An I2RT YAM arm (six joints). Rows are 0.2 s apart.
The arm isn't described. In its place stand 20 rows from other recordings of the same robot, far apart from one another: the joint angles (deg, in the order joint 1, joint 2, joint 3, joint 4, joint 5, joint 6), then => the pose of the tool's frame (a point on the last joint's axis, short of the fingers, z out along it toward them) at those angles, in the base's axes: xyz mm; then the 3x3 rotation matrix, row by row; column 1 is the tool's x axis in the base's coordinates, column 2 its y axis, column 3 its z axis.
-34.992 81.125 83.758 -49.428 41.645 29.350 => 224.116 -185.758 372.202; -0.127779 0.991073 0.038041; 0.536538 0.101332 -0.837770; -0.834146 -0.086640 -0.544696
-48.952 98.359 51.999 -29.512 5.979 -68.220 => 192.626 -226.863 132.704; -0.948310 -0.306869 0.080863; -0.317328 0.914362 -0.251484; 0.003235 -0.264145 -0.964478
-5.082 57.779 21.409 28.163 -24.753 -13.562 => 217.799 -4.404 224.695; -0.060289 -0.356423 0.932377; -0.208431 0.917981 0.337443; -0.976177 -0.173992 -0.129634
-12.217 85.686 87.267 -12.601 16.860 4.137 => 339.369 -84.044 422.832; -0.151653 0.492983 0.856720; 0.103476 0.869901 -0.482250; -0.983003 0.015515 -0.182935
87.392 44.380 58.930 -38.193 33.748 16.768 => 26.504 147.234 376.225; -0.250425 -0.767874 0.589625; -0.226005 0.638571 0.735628; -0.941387 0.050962 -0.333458
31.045 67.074 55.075 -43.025 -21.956 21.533 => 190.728 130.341 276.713; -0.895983 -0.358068 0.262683; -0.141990 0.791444 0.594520; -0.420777 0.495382 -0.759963
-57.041 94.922 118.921 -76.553 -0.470 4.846 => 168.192 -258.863 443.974; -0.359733 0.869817 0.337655; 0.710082 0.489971 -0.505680; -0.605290 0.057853 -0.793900
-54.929 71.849 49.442 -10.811 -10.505 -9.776 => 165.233 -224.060 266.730; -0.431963 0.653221 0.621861; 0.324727 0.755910 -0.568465; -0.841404 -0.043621 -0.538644
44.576 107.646 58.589 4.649 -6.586 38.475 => 270.684 272.440 142.805; -0.860336 -0.281408 0.425007; 0.019986 0.814529 0.579778; -0.509335 0.507298 -0.695145
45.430 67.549 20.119 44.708 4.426 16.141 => 169.315 167.961 212.451; -0.214431 -0.621042 0.753874; 0.177283 0.734261 0.655310; -0.960515 0.274168 -0.047348
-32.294 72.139 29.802 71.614 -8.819 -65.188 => 219.125 -132.036 297.516; -0.203128 0.549339 0.810534; -0.932708 0.143365 -0.330912; -0.297985 -0.823209 0.483251
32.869 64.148 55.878 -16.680 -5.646 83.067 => 212.428 141.433 329.058; -0.653278 0.277471 0.704442; 0.754036 0.322309 0.572317; -0.068247 0.905056 -0.419781
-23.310 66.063 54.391 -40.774 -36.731 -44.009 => 217.312 -70.451 282.704; -0.511402 -0.518522 0.685276; -0.385965 0.851079 0.355944; -0.767788 -0.082461 -0.635375
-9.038 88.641 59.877 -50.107 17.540 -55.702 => 273.076 -54.300 206.215; -0.717236 -0.683743 0.134417; -0.683525 0.652812 -0.326541; 0.135521 -0.326085 -0.935576
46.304 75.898 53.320 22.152 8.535 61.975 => 220.835 223.476 330.069; -0.543078 -0.283245 0.790468; 0.695268 0.376159 0.612460; -0.470818 0.882200 -0.007353
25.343 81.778 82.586 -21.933 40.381 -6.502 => 299.705 116.426 401.793; -0.348549 0.181811 0.919488; -0.260523 0.923557 -0.281372; -0.900356 -0.337620 -0.274539
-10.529 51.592 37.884 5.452 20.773 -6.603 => 208.483 -51.591 305.200; -0.199569 0.496279 0.844914; -0.072263 0.852457 -0.517778; -0.977216 -0.164388 -0.134261
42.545 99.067 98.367 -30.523 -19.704 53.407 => 286.037 278.810 375.472; -0.909319 -0.199482 0.365165; 0.191416 0.578677 0.792775; -0.369457 0.790784 -0.488018
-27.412 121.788 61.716 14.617 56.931 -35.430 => 340.320 -210.102 88.924; -0.963662 0.263129 -0.046030; 0.143446 0.364380 -0.920136; -0.225342 -0.893303 -0.388884
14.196 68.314 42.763 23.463 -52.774 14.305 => 249.797 92.430 303.796; -0.261491 -0.882541 0.390824; 0.088036 0.381417 0.920202; -0.961183 0.275031 -0.022041
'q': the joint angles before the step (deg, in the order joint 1, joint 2, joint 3, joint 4, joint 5, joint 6). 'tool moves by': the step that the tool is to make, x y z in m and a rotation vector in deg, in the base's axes. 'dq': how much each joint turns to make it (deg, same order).
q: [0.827 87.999 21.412 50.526 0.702 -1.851]
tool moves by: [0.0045 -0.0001 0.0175 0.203 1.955 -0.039]
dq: [-0.044 -4.418 3.390 -9.762 -0.072 0.219]
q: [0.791 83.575 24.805 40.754 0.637 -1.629]
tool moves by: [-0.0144 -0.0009 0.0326 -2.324 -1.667 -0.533]
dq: [0.012 -10.536 1.023 -9.879 1.214 -2.082]
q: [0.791 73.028 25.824 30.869 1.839 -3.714]
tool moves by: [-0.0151 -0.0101 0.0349 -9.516 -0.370 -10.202]
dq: [-0.618 -9.259 3.069 -11.140 11.821 -6.609]
